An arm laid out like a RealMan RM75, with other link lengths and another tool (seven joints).
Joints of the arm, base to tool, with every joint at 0 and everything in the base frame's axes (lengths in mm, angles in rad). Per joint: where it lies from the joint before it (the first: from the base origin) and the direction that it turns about. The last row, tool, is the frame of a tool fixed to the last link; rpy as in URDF.
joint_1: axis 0 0 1 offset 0 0 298.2
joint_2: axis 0 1 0 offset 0 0 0
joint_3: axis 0 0 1 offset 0 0 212.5
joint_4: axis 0 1 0 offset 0 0 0
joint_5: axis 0 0 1 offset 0 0 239.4
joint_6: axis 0 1 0 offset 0 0 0
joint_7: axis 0 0 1 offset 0 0 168.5
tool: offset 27 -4 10 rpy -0.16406 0 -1.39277
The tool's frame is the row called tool.
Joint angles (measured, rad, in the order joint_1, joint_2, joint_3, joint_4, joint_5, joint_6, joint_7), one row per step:
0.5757, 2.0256, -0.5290, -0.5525, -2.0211, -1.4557, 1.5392
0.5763, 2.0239, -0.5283, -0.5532, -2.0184, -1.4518, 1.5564
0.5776, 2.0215, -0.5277, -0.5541, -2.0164, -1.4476, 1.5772
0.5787, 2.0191, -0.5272, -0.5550, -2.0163, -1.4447, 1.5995
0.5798, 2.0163, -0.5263, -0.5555, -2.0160, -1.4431, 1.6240
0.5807, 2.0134, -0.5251, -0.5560, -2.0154, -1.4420, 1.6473
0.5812, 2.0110, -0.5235, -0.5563, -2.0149, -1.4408, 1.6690
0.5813, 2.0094, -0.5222, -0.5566, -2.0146, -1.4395, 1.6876
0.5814, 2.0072, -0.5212, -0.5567, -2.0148, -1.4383, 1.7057
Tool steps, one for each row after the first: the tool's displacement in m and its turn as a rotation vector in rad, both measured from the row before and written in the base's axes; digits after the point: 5 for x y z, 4 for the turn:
0.00003, 0.00092, 0.00122, 0.0000, 0.0072, -0.0152
-0.00004, 0.00112, 0.00149, -0.0011, 0.0078, -0.0173
0.00005, 0.00068, 0.00127, -0.0037, 0.0078, -0.0179
-0.00009, 0.00052, 0.00138, -0.0048, 0.0100, -0.0192
-0.00008, 0.00050, 0.00149, -0.0041, 0.0100, -0.0182
0.00004, 0.00036, 0.00130, -0.0036, 0.0098, -0.0176
0.00010, 0.00018, 0.00092, -0.0033, 0.0085, -0.0155
0.00026, 0.00016, 0.00105, -0.0035, 0.0075, -0.0151

